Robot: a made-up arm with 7 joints.
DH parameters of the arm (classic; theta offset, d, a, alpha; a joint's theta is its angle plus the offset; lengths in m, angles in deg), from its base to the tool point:
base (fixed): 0 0.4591 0 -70
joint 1: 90 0.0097 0.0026 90
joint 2: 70 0 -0.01 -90
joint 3: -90 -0.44 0.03 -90
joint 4: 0 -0.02 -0.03 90
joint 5: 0 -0.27 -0.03 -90
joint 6: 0 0 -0.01 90
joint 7: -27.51 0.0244 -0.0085 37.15
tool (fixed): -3.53 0.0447 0 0
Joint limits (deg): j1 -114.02..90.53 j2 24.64..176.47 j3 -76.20..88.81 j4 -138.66..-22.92 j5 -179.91..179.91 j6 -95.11..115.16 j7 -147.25..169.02
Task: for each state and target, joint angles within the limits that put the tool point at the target. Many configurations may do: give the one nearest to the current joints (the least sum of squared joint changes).
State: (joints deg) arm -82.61 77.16 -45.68 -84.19 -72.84 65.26 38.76
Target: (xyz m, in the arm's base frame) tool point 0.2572 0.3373 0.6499
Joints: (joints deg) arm -76.11 110.69 -51.15 -119.74 -68.50 62.20 35.88
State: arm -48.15 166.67 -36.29 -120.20 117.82 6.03 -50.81
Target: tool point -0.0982 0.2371 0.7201
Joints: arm -56.26 172.28 -42.20 -133.72 121.23 4.41 -49.25
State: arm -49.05 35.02 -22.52 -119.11 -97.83 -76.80 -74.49
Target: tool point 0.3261 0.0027 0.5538
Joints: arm -59.09 34.10 -21.89 -134.71 -102.78 -78.49 -75.36
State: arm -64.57 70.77 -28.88 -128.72 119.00 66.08 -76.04
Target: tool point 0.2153 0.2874 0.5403
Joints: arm -49.34 104.19 -35.00 -138.66 132.06 40.06 -59.92
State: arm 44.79 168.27 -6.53 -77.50 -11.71 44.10 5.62
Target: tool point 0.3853 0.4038 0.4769
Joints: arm 72.83 160.04 -5.41 -84.66 -11.19 47.24 7.16
